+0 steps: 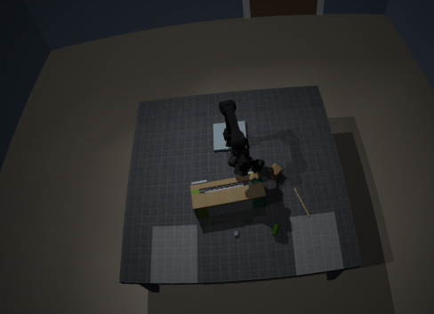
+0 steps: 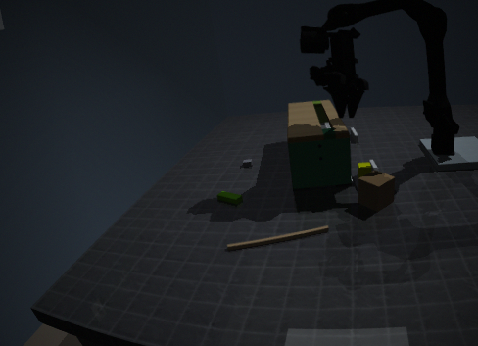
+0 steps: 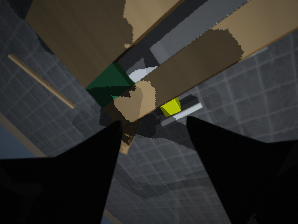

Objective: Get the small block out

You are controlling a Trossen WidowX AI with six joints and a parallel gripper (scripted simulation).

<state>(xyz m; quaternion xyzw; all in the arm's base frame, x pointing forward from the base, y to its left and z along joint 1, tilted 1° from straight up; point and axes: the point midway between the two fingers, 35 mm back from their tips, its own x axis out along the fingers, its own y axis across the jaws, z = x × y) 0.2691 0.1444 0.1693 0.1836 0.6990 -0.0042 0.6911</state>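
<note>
Now: gripper tip 40 mm past the yellow block and 130 mm above it. The rest, counted from my gripper tip: box 80 mm ahead, 120 mm to the right, 90 mm below; wooden stick 80 mm ahead, 300 mm to the left, 150 mm below; brown cube 80 mm behind, 130 mm to the left, 120 mm below.
</note>
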